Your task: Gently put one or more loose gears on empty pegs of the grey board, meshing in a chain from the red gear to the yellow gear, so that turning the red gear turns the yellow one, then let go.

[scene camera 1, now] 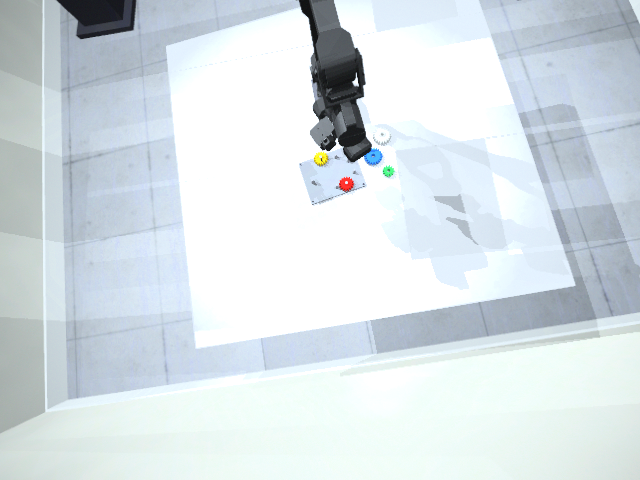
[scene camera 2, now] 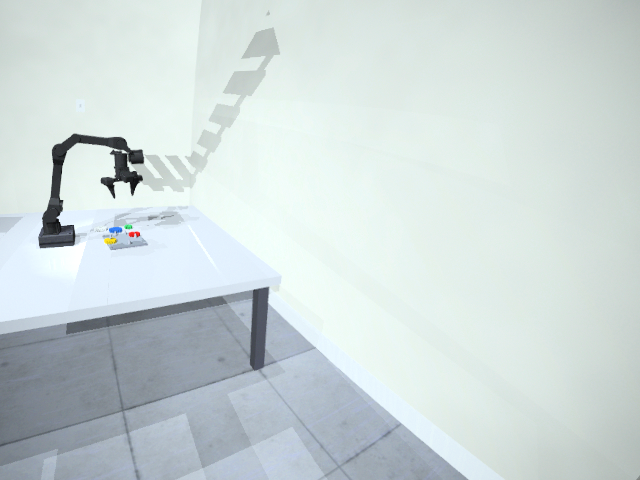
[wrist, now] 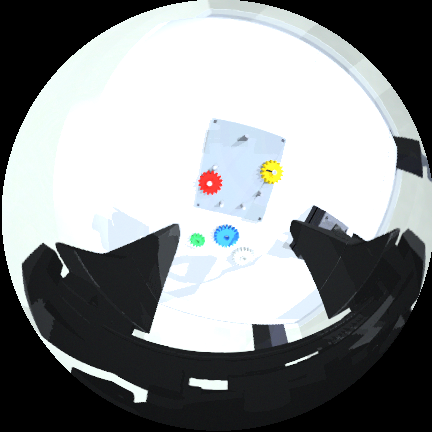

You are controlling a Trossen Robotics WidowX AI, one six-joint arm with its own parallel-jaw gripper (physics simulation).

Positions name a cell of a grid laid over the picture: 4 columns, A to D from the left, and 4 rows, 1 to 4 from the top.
Labels:
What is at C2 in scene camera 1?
A grey board.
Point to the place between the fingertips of the gripper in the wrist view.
At C3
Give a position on a grey board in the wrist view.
At C2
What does the gripper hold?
Nothing.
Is the gripper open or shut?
Open.

